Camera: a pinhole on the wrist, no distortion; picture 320 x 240 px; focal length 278.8 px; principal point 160.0 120.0 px. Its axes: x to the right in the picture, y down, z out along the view. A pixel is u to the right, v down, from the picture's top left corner.
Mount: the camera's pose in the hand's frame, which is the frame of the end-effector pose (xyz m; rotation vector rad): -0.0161 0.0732 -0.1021 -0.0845 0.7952 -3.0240
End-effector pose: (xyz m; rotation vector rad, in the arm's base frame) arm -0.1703 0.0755 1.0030 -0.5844 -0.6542 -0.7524
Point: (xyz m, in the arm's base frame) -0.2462 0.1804 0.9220
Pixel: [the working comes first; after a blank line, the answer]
In the camera's frame: 0.1367 -0.0283 0.1431

outside the picture
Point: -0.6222 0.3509 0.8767
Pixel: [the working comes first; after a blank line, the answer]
In the camera's frame: 0.4649 0.0229 0.3924

outside the picture
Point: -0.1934 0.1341 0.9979
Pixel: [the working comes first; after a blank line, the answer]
In the camera's frame: 0.0339 -0.0242 0.1526

221.8 75.9
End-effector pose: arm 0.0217 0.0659 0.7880 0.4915 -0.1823 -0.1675
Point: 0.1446 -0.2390 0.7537
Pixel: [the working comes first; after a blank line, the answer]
In the camera's frame: -0.1742 0.2057 0.3379

outside the picture
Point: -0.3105 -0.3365 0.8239
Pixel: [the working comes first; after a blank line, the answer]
In the camera's frame: 0.2502 0.1966 0.5413

288.9 221.3
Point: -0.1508 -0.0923 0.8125
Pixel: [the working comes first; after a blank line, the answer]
In the camera's frame: 0.1329 0.0765 0.3023

282.5 190.6
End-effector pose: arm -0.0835 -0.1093 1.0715 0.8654 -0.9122 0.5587
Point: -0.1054 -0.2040 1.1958
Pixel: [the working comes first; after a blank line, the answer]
In the camera's frame: -0.0924 -0.0623 0.2362

50.9 46.5
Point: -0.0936 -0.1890 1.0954
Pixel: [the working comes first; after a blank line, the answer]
In the camera's frame: -0.0149 -0.0020 0.2078

140.0 117.3
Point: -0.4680 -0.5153 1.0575
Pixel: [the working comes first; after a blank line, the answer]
In the camera's frame: 0.2480 -0.2821 0.5248

outside the picture
